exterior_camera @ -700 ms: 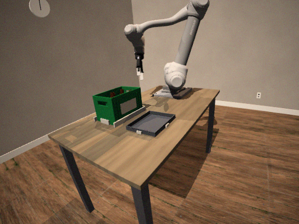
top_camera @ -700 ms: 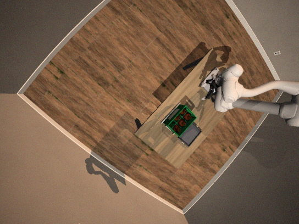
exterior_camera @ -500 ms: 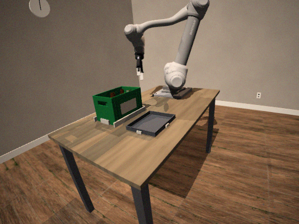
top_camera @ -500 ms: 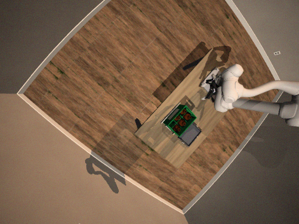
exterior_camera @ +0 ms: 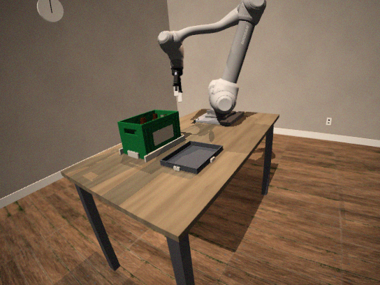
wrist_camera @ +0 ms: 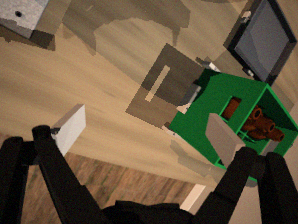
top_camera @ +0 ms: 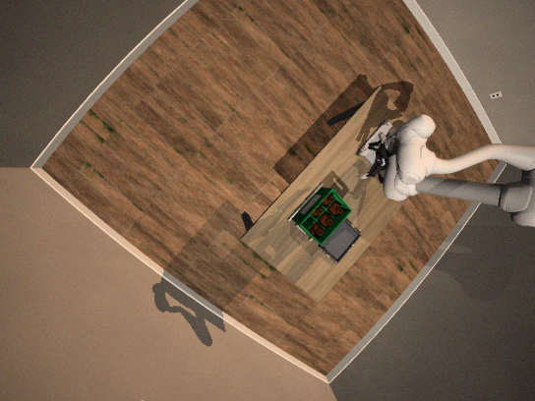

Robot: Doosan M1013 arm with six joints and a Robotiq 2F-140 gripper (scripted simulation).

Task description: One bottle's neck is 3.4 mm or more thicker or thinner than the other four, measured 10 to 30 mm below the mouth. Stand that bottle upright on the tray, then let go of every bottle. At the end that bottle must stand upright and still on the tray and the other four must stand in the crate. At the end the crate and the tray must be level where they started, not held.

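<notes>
The green crate is 34 cm ahead of my hand, 13 cm below it and 10 cm to the left of it. The rest, counted from my hand: dark grey tray: 37 cm to the left, 32 cm ahead, 20 cm below.
</notes>
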